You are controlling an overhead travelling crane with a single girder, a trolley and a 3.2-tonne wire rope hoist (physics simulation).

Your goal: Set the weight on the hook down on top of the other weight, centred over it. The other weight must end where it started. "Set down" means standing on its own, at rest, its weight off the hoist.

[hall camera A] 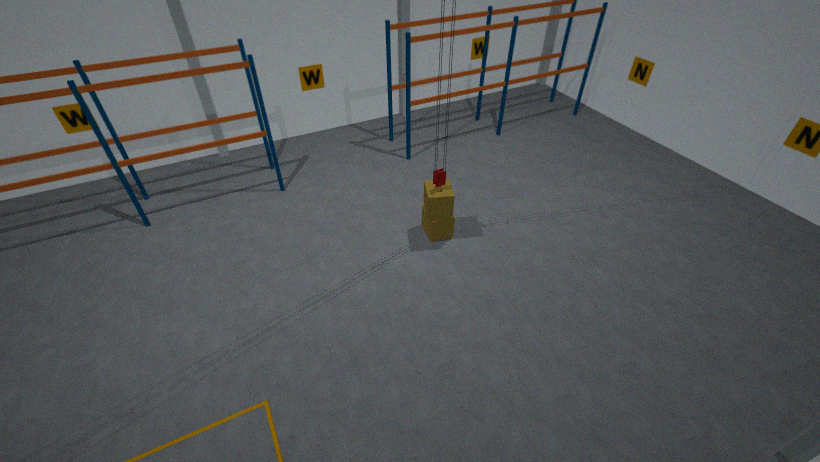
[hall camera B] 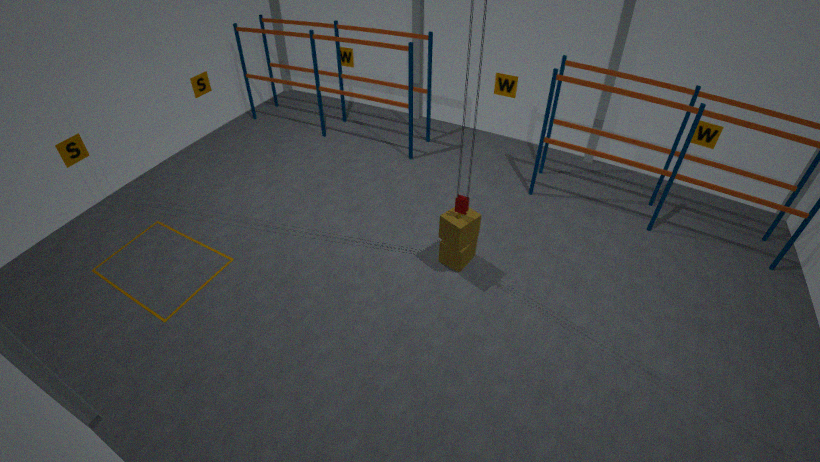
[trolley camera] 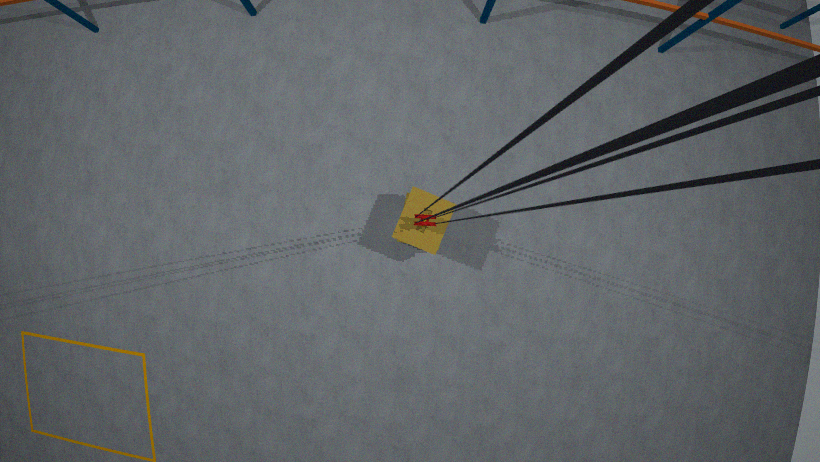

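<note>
The upper yellow weight [hall camera A: 440,205] [hall camera B: 450,227] [trolley camera: 424,243] hangs upright from my hook, right over the other yellow weight [hall camera A: 440,231] [hall camera B: 450,255]. My gripper, the hook under the red block [hall camera A: 439,177] [hall camera B: 461,204] [trolley camera: 425,220], is engaged on the upper weight at its top middle. A narrow ledge of the lower weight shows at the left in hall camera A, so the two look slightly offset. Their sides look about parallel. Whether they touch or a thin gap remains cannot be told. In the trolley camera the upper weight hides nearly all of the lower one. The ropes look straight.
A blue and orange rack [hall camera A: 110,154] [hall camera B: 410,103] stands along the W wall, and a second rack [hall camera A: 407,97] [hall camera B: 676,166] stands farther along it. A yellow outlined rectangle [hall camera A: 195,432] [hall camera B: 195,241] [trolley camera: 83,343] is marked on the floor, well away from the weights.
</note>
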